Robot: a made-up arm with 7 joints.
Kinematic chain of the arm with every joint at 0, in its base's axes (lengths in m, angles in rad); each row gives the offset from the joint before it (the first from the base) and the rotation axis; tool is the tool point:
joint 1: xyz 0 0 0.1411 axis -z
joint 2: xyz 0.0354 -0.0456 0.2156 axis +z
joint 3: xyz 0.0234 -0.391 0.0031 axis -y
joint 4: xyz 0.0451 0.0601 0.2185 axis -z
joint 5: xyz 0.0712 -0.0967 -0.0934 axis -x
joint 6: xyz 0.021 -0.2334 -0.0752 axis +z
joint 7: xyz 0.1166 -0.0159 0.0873 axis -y
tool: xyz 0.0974 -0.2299 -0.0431
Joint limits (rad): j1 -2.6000..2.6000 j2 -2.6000..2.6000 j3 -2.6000..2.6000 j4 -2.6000..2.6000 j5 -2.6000..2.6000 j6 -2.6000..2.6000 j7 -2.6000..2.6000
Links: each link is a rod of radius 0.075 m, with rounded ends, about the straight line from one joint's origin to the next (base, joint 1, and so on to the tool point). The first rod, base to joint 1, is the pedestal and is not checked.
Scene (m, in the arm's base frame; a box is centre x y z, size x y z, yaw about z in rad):
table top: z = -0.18
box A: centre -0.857 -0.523 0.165 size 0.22 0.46 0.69 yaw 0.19
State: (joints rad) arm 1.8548 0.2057 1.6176 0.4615 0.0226 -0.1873 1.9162
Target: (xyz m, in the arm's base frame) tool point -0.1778 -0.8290 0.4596
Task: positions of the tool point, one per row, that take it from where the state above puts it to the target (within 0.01 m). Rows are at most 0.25 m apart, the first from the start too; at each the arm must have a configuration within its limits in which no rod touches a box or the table.
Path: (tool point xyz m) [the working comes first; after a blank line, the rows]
Joints at the target: 1.3489 0.7692 1.7600 0.3095 -1.2106 -0.3091 2.0571
Straight joint move there: touches box A.

1: -1.0066 0.0976 0.4035
2: -0.9688 -0.0586 0.5368
3: -0.8709 -0.1694 0.6590
4: -0.7363 -0.2263 0.7527
5: -0.6886 -0.4449 0.6971
6: -0.5674 -0.6348 0.6256
7: -0.3882 -0.7689 0.5443
8: -0.1779 -0.8290 0.4596

